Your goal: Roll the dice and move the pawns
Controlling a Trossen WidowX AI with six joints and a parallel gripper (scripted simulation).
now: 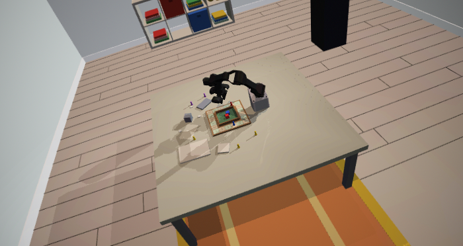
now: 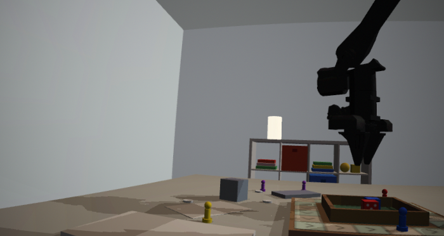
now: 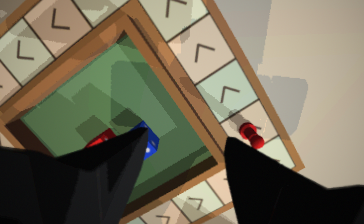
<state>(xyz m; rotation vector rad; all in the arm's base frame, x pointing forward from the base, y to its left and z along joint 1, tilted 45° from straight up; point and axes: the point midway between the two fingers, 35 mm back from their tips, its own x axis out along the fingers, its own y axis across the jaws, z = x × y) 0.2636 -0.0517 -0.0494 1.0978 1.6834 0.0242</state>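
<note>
The red pawn is 70 mm below my gripper tip, 60 mm behind it and 40 mm to the right of it. Round my gripper tip: blue pawn 180 mm to the left, 70 mm below, 20 mm behind; grey slab 170 mm to the right, 140 mm ahead, 90 mm below; die 90 mm to the left, 70 mm below, 10 mm ahead.
</note>
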